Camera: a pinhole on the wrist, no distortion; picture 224 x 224 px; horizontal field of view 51.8 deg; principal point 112.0 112.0 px. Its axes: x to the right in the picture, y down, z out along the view. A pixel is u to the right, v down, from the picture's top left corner.
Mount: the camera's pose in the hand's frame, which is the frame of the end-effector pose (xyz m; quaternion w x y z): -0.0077 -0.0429 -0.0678 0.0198 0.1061 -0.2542 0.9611
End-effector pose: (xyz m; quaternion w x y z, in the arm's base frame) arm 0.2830 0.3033 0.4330 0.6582 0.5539 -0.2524 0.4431
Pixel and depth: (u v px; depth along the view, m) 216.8 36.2 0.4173
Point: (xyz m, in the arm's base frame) 0.4118 -0.1007 0.3862
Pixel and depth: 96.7 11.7 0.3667
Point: 0.4548 0.0343 0.5558
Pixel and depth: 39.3 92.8 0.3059
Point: 0.5298 0.1746 0.5165
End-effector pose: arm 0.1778 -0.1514 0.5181 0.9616 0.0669 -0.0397 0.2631
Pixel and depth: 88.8 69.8 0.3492
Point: 0.3347 -0.2743 0.7609
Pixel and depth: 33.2 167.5 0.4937
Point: 0.5726 -0.3987 0.7576
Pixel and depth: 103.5 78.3 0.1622
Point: 0.2540 -0.2345 0.5897
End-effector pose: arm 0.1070 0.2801 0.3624 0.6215 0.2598 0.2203 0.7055
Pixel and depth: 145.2 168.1 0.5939
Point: 0.7048 0.3464 0.3653
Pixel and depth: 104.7 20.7 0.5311
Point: 0.4955 0.4200 0.6669
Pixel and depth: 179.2 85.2 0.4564
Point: 0.5209 0.2610 0.5033
